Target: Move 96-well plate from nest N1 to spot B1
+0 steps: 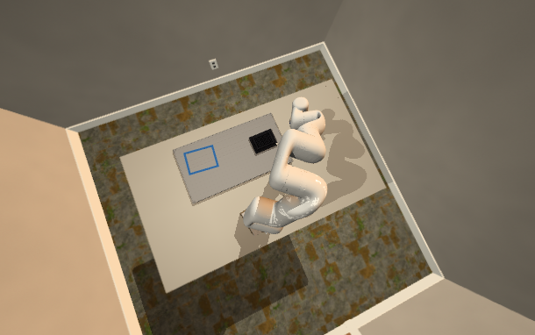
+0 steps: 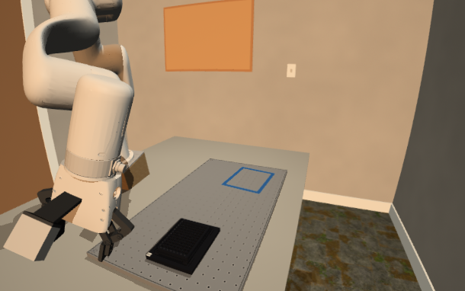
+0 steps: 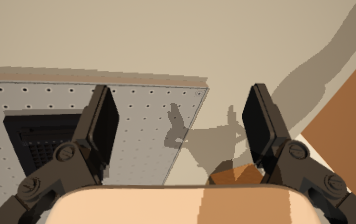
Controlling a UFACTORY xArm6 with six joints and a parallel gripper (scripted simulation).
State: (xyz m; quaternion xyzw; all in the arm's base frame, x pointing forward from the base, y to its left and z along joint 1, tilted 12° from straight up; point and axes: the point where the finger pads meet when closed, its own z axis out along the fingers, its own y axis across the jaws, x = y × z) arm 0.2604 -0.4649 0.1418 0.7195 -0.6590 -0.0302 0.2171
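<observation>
Right now the black 96-well plate is 18 cm to the left of my hand, 12 cm ahead of it and 11 cm below it. Round my hand: black plate nest N1: 18 cm to the left, 12 cm below, 12 cm ahead; white label: 12 cm to the left, 12 cm below, 6 cm ahead.
</observation>
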